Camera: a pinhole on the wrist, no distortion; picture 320 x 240 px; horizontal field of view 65.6 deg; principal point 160.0 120.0 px. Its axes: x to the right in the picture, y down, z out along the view. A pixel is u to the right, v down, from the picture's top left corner.
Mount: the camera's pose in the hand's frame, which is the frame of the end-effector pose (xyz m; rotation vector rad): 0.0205 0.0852 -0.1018 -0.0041 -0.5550 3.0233
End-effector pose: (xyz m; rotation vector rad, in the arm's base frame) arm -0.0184 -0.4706 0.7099 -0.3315 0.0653 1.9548
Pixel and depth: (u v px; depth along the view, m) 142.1 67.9 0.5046
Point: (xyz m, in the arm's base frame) -0.1228 -0.3404 1.0855
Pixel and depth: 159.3 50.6 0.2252
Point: -0.1109 -0.4505 0.8230
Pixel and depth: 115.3 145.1 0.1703
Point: -0.0519 -0.4207 0.7457
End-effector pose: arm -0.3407 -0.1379 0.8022 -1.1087 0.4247 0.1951
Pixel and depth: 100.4 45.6 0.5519
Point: -0.1026 0.2913 0.8849
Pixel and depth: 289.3 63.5 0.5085
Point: -0.4743 0.2634 1.0376
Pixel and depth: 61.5 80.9 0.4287
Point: -0.0900 0.1327 0.8556
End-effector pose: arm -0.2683 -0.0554 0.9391 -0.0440 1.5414 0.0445
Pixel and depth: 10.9 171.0 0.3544
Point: -0.0537 -0.1662 0.7223
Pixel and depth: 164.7 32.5 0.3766
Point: 0.0247 0.0372 0.9311
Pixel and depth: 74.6 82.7 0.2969
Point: -0.0754 -0.0299 0.8237
